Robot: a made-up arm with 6 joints.
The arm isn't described. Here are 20 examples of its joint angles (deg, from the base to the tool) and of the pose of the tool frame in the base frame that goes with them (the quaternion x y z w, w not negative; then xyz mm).
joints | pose
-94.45 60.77 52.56 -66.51 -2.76 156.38 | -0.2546 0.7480 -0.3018 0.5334 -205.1 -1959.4 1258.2
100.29 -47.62 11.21 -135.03 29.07 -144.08 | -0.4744 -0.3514 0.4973 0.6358 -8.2 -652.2 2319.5
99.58 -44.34 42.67 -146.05 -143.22 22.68 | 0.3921 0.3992 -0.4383 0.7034 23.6 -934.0 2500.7
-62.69 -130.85 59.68 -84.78 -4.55 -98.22 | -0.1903 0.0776 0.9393 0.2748 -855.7 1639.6 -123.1
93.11 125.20 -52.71 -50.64 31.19 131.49 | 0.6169 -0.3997 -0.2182 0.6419 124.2 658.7 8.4
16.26 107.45 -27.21 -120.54 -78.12 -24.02 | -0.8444 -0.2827 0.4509 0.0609 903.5 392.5 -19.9
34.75 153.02 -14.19 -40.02 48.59 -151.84 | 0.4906 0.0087 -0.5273 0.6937 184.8 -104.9 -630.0
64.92 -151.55 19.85 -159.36 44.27 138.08 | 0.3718 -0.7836 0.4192 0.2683 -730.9 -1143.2 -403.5
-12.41 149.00 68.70 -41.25 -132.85 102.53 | -0.4279 -0.1983 -0.8784 0.0777 765.0 -306.7 -1136.6
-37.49 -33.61 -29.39 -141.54 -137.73 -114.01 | -0.7209 -0.5403 -0.3703 0.2265 -62.4 310.6 2011.8
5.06 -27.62 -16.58 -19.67 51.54 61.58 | -0.4151 -0.1964 -0.0988 0.8828 -24.7 -176.3 2276.5
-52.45 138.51 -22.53 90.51 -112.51 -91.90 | 0.2063 -0.9652 0.1472 0.0645 345.9 -426.9 -805.3
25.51 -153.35 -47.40 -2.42 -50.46 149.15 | -0.8309 -0.0102 -0.3915 0.3951 -636.5 -534.2 -11.0
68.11 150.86 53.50 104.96 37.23 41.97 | 0.5519 0.2073 -0.7172 0.3716 281.3 852.0 -1235.5
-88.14 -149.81 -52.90 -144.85 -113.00 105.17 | -0.8838 0.0067 0.4118 0.2219 158.3 769.4 28.1
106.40 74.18 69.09 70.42 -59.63 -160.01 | 0.4877 0.2762 0.5110 0.6517 -488.2 2109.8 1368.6
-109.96 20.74 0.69 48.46 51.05 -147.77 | 0.3727 -0.5603 -0.0866 0.7346 -534.0 -1110.5 2217.0
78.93 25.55 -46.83 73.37 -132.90 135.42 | 0.1976 -0.4013 0.1244 0.8857 278.0 1066.5 1721.8
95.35 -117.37 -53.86 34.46 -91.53 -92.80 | 0.4631 0.3453 0.5477 0.6053 334.2 -1171.9 687.3
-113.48 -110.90 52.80 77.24 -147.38 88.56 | 0.1492 0.2712 -0.7873 0.5332 814.7 1916.0 214.0
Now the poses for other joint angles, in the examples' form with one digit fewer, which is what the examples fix.
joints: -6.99 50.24 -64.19 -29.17 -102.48 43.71
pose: -0.590 -0.632 -0.382 0.326 890 -250 1280
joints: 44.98 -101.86 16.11 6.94 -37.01 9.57
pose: -0.097 -0.562 0.355 0.741 -1141 -1420 1030
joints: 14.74 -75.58 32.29 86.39 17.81 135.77
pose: 0.326 -0.320 0.889 0.036 -1808 -487 1743
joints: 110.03 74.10 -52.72 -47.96 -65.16 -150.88
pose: 0.036 0.157 -0.630 0.759 -193 1027 830
